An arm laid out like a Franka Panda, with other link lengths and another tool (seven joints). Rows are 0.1 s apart.
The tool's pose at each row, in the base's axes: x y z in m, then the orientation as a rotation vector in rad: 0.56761, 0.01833, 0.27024, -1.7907, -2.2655, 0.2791; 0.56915, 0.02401, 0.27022, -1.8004, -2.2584, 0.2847; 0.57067, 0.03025, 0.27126, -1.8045, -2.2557, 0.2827; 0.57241, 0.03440, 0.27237, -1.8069, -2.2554, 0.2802; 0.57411, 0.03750, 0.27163, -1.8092, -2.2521, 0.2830; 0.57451, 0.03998, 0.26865, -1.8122, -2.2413, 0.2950; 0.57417, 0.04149, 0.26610, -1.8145, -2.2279, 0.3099; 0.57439, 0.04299, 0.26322, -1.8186, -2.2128, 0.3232
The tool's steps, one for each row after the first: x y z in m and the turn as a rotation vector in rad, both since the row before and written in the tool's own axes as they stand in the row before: 0.00519, 0.00274, -0.00045, 0.0021, -0.0019, 0.0087; 0.00583, 0.00249, -0.00147, -0.0014, 0.0012, 0.0032; 0.00376, 0.00220, -0.00159, -0.0021, 0.0005, 0.0013; 0.00262, 0.00248, 0.00019, 0.0020, -0.0002, 0.0028; 0.00215, 0.00179, 0.00271, 0.0098, -0.0002, 0.0067; 0.00139, 0.00078, 0.00252, 0.0128, 0.0001, 0.0075; 0.00126, 0.00142, 0.00264, 0.0121, 0.0012, 0.0090
